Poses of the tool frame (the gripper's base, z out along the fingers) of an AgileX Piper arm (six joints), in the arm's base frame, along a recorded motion.
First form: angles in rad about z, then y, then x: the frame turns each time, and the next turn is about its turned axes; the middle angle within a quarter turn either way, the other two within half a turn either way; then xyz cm.
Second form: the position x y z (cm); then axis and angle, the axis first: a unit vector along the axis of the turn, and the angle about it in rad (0 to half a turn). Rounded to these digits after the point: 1 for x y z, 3 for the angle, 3 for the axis.
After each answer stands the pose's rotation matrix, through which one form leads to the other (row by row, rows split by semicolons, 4 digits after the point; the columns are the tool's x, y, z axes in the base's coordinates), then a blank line. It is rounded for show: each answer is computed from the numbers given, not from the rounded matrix.
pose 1, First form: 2.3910, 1.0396, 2.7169, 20.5, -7.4, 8.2
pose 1, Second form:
20.5, -7.4, 8.2, 0.250, 0.968, -0.009, 2.051
-0.3704 0.3617 0.8555; 0.3455 0.9086 -0.2345; -0.8622 0.2087 -0.4616

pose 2, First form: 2.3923, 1.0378, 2.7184, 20.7, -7.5, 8.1
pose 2, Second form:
20.7, -7.5, 8.1, 0.250, 0.968, -0.009, 2.053
-0.3720 0.3621 0.8547; 0.3461 0.9085 -0.2342; -0.8613 0.2087 -0.4633

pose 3, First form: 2.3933, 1.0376, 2.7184, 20.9, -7.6, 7.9
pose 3, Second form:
20.9, -7.6, 7.9, 0.249, 0.968, -0.009, 2.053
-0.3725 0.3612 0.8549; 0.3458 0.9088 -0.2333; -0.8612 0.2087 -0.4634

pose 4, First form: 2.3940, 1.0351, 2.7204, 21.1, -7.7, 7.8
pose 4, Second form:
21.1, -7.7, 7.8, 0.250, 0.968, -0.009, 2.055
-0.3743 0.3626 0.8535; 0.3470 0.9083 -0.2337; -0.8599 0.2087 -0.4658

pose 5, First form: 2.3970, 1.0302, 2.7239, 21.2, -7.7, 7.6
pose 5, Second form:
21.2, -7.7, 7.6, 0.250, 0.968, -0.008, 2.061
-0.3785 0.3636 0.8512; 0.3488 0.9078 -0.2328; -0.8574 0.2088 -0.4704

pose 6, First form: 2.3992, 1.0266, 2.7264, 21.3, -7.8, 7.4
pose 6, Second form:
21.3, -7.8, 7.4, 0.250, 0.968, -0.008, 2.064
-0.3815 0.3643 0.8495; 0.3500 0.9076 -0.2320; -0.8555 0.2088 -0.4737

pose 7, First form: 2.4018, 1.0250, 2.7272, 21.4, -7.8, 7.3
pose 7, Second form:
21.4, -7.8, 7.3, 0.249, 0.968, -0.007, 2.066
-0.3834 0.3629 0.8493; 0.3499 0.9081 -0.2300; -0.8547 0.2090 -0.4752

